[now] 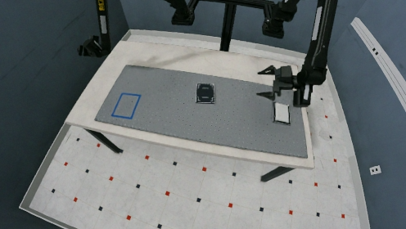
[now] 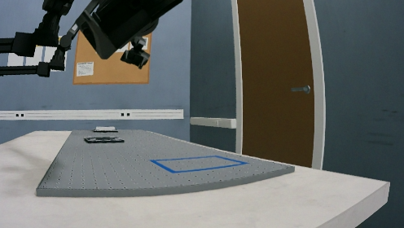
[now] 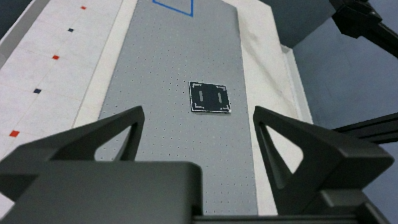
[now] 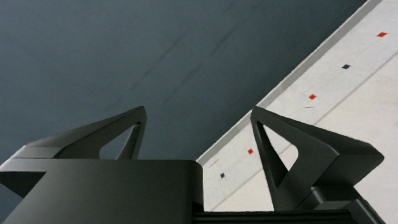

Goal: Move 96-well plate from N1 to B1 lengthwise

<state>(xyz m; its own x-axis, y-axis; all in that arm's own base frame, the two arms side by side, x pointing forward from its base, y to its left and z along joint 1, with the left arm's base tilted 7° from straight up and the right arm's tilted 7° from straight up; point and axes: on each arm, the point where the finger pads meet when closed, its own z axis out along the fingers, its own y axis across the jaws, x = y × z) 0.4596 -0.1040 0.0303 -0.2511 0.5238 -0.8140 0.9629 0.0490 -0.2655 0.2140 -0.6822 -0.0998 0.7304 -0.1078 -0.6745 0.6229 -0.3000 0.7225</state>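
The white 96-well plate is 35 cm below my left hand, 28 cm to the left of it and 12 cm behind it. Round my left hand: black plate nest: 36 cm below, 28 cm to the left, 12 cm behind.
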